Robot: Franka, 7 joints.
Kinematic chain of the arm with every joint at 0, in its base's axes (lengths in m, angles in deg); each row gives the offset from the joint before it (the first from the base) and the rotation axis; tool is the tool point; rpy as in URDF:
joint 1: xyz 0 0 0.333 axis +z
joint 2: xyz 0 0 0 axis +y
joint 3: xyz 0 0 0.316 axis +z
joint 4: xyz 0.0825 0 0 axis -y
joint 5: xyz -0.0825 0 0.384 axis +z
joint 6: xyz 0 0 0 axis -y
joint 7: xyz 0.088 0 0 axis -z
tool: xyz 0 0 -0.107 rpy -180 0 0
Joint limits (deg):
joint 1: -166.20..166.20
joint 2: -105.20..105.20
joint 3: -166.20..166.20
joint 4: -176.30..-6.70
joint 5: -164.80..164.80
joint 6: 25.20..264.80
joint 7: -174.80..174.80
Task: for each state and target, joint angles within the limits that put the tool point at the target. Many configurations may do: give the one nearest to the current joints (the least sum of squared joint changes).
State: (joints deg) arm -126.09 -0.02 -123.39 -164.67 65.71 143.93 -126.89
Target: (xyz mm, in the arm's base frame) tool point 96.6 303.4 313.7
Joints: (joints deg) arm -134.45 35.18 -140.13 -170.54 67.87 154.85 -126.89
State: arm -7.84 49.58 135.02 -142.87 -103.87 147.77 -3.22
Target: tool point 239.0 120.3 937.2
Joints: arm -25.57 80.36 157.35 -104.31 -101.92 150.56 -3.22
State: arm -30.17 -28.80 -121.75 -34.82 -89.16 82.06 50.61
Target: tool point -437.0 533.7 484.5
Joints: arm -61.38 -44.76 -141.12 -55.09 -78.46 53.55 50.61
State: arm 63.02 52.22 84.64 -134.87 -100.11 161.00 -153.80
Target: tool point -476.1 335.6 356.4
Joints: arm 68.30 54.28 79.99 -120.01 -98.60 157.16 -153.80
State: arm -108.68 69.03 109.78 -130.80 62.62 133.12 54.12
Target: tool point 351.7 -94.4 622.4
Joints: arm -118.58 81.45 126.04 -140.42 62.18 124.75 54.12
